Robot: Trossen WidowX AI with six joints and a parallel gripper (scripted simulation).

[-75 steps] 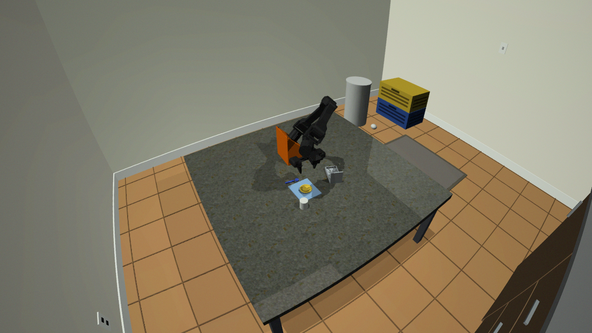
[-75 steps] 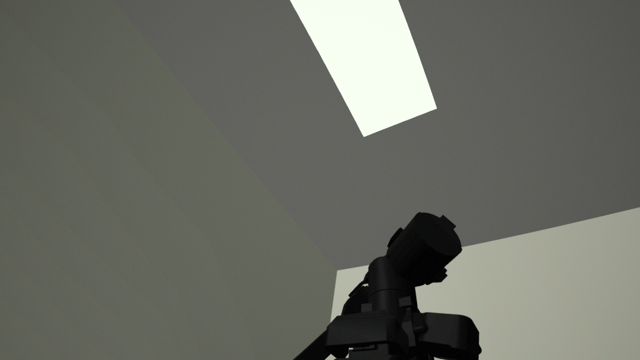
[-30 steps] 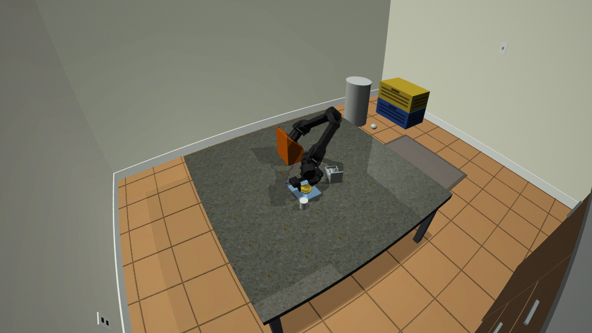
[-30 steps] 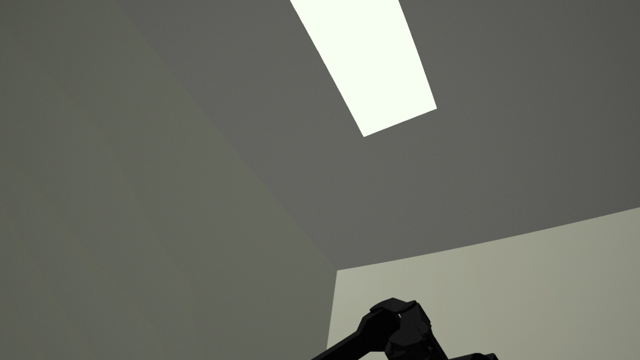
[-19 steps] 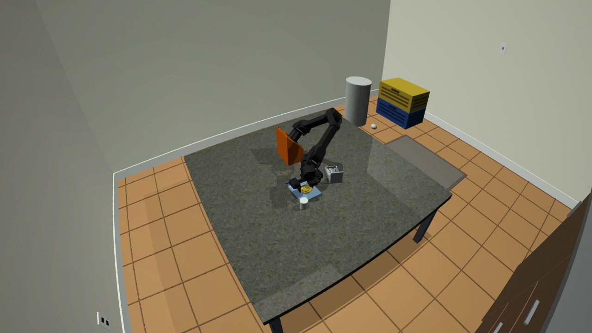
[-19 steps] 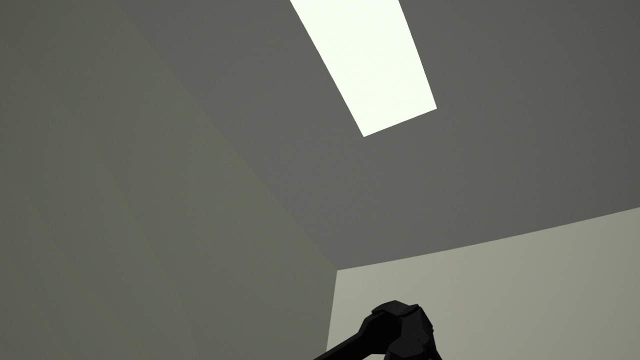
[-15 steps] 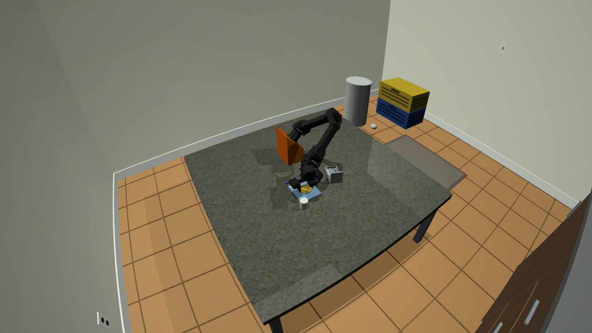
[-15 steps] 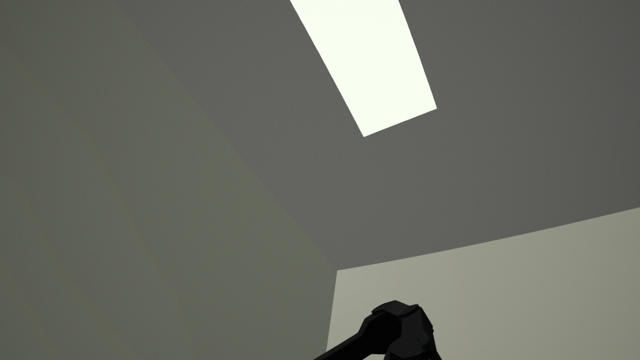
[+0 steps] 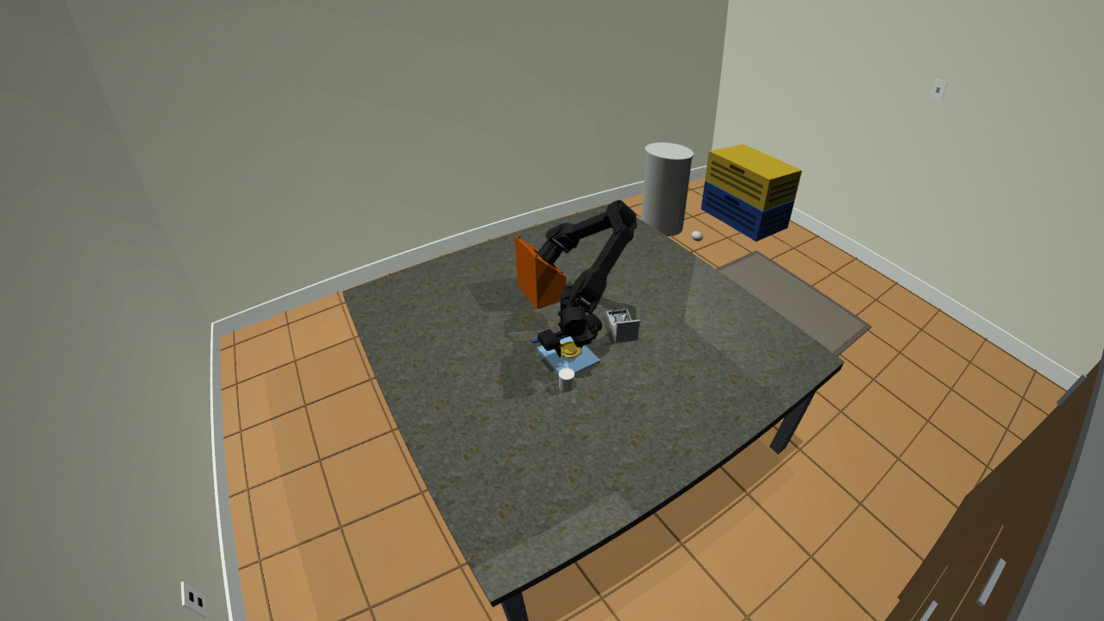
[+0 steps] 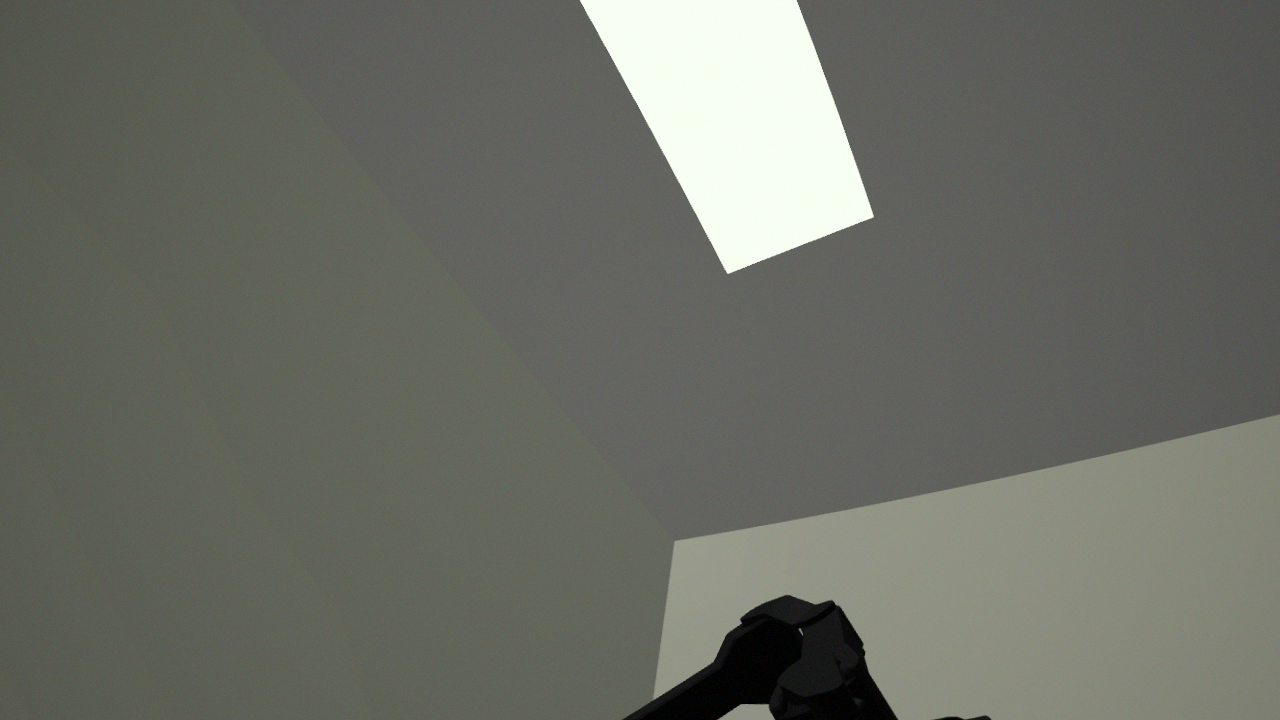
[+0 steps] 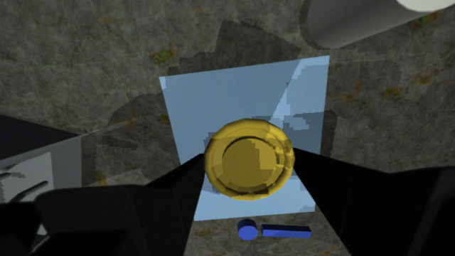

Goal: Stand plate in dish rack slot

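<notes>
The grey dish rack is 3 cm behind my gripper tip, 21 cm to the left of it and 1 cm above it. Round my gripper tip: white cup (10 cm ahead, 7 cm to the right, 1 cm above); yellow plate (1 cm above); blue spoon (10 cm behind, 2 cm to the right, 1 cm below).
</notes>
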